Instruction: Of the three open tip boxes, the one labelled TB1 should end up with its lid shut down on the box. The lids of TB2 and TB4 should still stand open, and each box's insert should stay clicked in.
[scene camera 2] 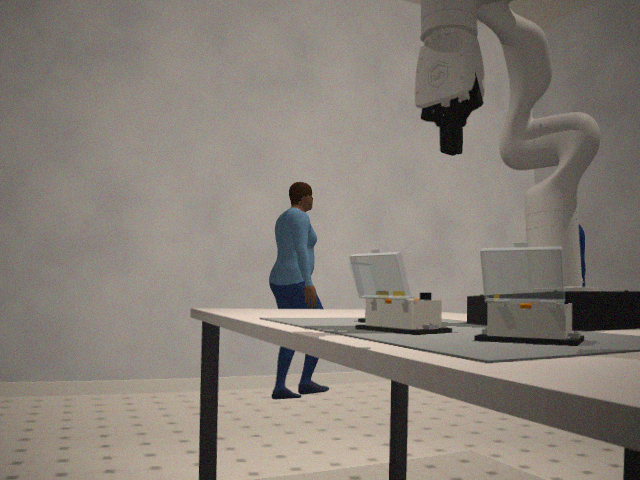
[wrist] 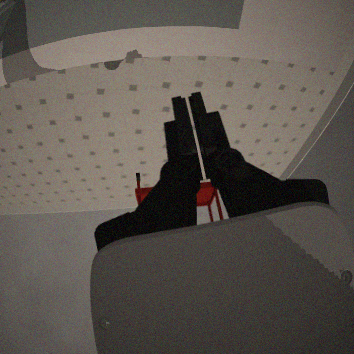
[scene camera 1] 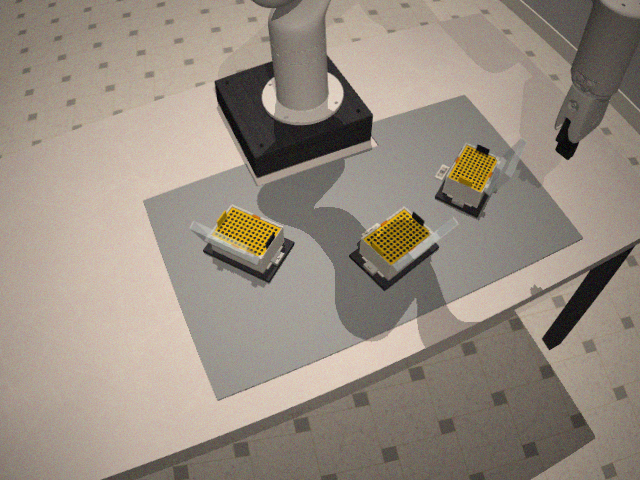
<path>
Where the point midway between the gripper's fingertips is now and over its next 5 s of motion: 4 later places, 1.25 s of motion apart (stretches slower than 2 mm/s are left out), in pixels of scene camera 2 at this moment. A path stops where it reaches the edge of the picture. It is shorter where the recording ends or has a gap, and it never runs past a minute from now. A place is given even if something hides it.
My gripper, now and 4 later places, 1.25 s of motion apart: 451, 153; 452, 265; 464, 267; 476, 268; 486, 270
</path>
